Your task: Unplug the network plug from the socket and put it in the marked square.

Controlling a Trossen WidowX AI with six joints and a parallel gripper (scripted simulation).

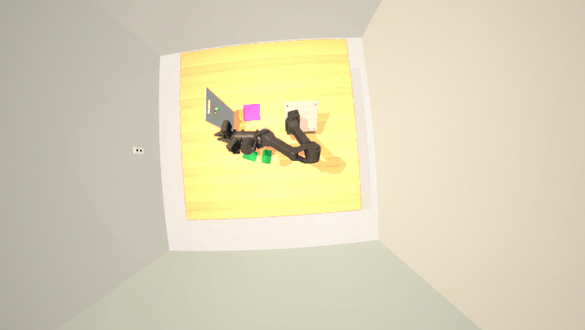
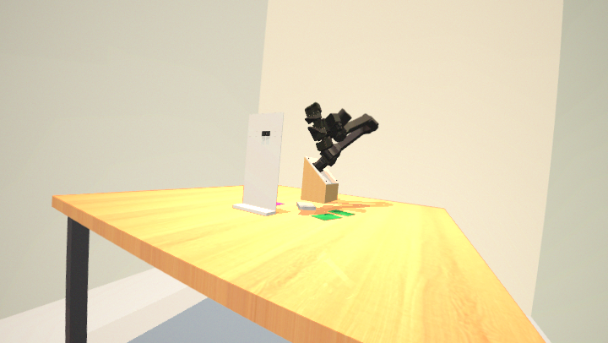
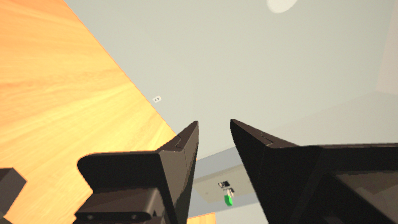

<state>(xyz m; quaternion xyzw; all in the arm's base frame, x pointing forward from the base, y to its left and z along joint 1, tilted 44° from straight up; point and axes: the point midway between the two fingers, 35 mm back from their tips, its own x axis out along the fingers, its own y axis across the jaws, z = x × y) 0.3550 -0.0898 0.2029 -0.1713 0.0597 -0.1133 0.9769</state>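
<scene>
Now: gripper tip 16 cm to the left of the green network plug, 4 cm above it and 1 cm past it. Round my gripper tip: grey panel 17 cm below, 16 cm to the right, 2 cm ahead; magenta marked square 34 cm below, 21 cm to the right, 14 cm behind.
</scene>
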